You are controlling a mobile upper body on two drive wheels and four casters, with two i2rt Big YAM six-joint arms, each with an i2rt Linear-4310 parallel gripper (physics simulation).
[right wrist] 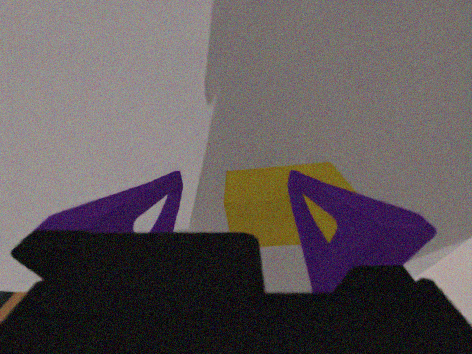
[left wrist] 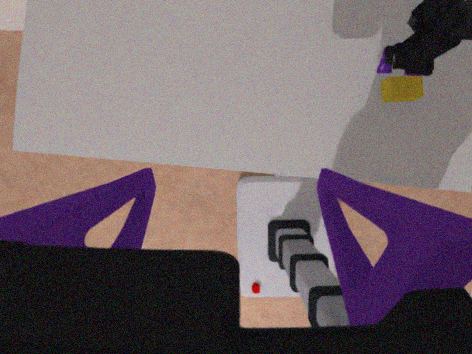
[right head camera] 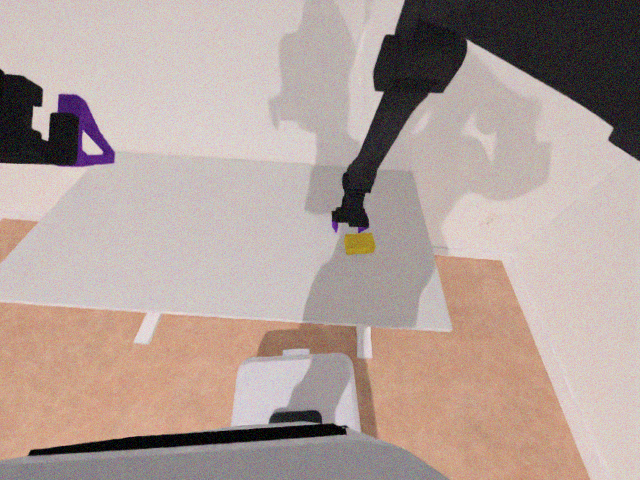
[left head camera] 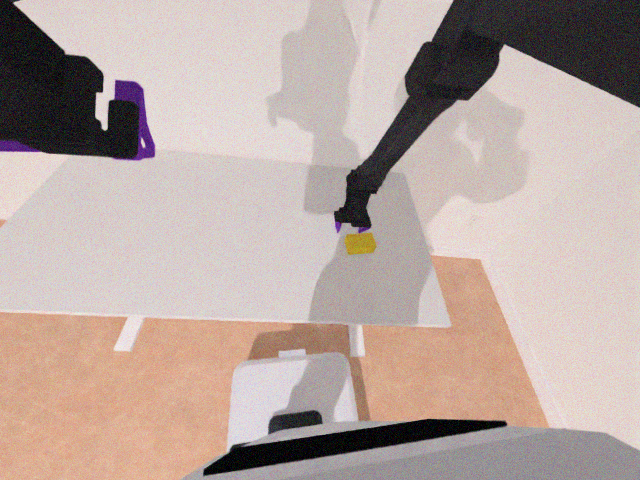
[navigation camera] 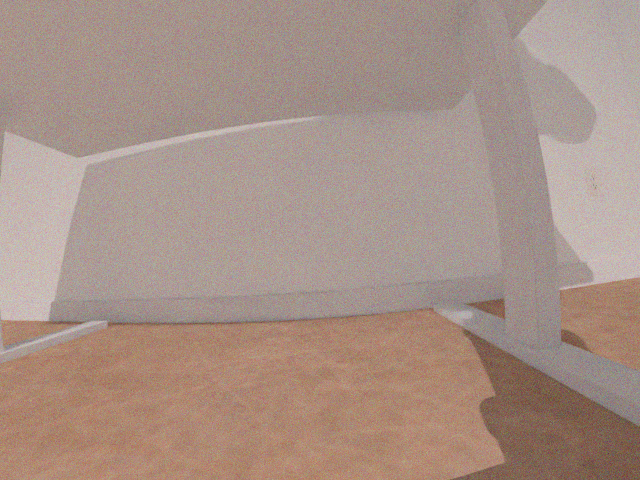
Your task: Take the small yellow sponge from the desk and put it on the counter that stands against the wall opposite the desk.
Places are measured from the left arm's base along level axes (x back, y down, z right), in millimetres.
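Pixels of known places: left gripper, fingertip midpoint: (left wrist: 236, 177) (right head camera: 71, 156) (left head camera: 105, 148); right gripper, fingertip midpoint: (right wrist: 235, 177) (left wrist: 390, 72) (right head camera: 347, 231) (left head camera: 348, 232).
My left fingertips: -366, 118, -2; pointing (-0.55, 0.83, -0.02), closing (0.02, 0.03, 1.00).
Observation:
Behind a point stands the place of what it marks, as x, y, z.
The small yellow sponge (left head camera: 360, 243) {-586, 645, 473} (right head camera: 359, 243) {-586, 645, 475} (left wrist: 402, 89) {-592, 645, 466} (right wrist: 260, 205) {-625, 645, 457} lies on the white desk (left head camera: 180, 248) {-616, 690, -160} (right head camera: 191, 248) {-613, 690, -137} (left wrist: 175, 90) {-615, 690, -204} (right wrist: 100, 125) {-680, 690, 327}, toward the desk's right end in the head views. My right gripper (left head camera: 352, 228) {-646, 654, 439} (right head camera: 349, 227) {-646, 654, 439} (right wrist: 235, 177) {-646, 654, 439} is open and empty, pointing down beside the sponge. In the right wrist view the right-hand fingertip overlaps the sponge in the picture; whether they touch cannot be told. My left gripper (left wrist: 236, 177) {-366, 118, -2} is open and empty, raised at the left in the head views. The counter does not show in these views.
A wall (left head camera: 222, 77) {-1168, 362, -19} (right head camera: 206, 77) {-1177, 346, -87} stands behind the desk, and another wall (left head camera: 578, 268) {-544, 863, 1674} is at the right. White desk legs (left head camera: 356, 339) (navigation camera: 522, 206) {-651, 1142, 606} stand on the brown floor (left head camera: 77, 403) {-246, 1409, -770} (navigation camera: 258, 392) {-703, 1410, 139}. My white base (left head camera: 263, 387) {-207, 1150, 97} (right head camera: 268, 387) {-196, 1150, 108} is at the desk's near edge.

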